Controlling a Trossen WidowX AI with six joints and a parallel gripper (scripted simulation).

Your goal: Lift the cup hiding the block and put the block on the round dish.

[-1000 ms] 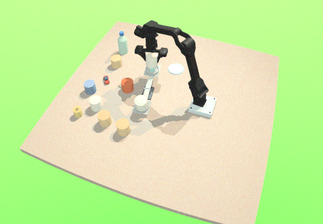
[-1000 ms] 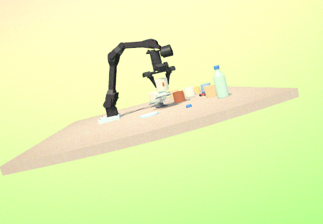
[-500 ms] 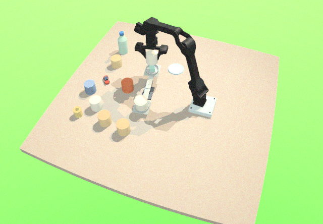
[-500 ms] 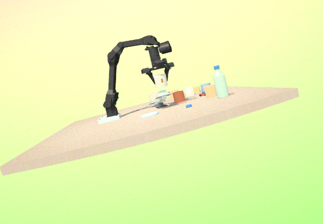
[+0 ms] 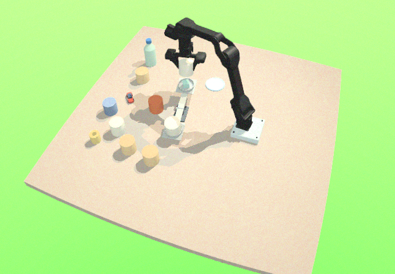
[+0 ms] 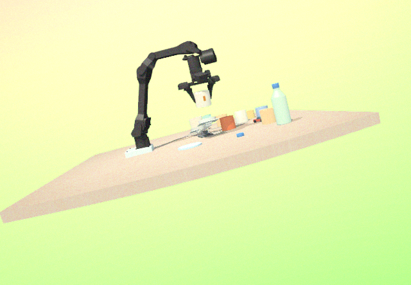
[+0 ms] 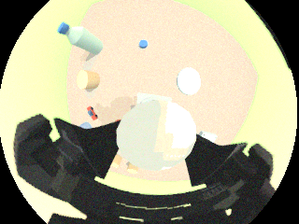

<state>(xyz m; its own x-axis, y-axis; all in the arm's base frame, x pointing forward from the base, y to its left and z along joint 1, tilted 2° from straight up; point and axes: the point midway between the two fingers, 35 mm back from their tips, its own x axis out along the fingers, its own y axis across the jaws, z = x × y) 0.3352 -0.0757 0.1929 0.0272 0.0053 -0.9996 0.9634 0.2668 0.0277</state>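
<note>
Right now my gripper tip is 80 mm above the pale green block and 10 mm to the right of it. From my gripper tip the other things lie so: blue cap (190 mm to the right, 160 mm below, 120 mm ahead); then round dish (160 mm below, 130 mm to the right, 90 mm behind); then orange cylinder (180 mm to the left, 130 mm below, 80 mm ahead).
</note>
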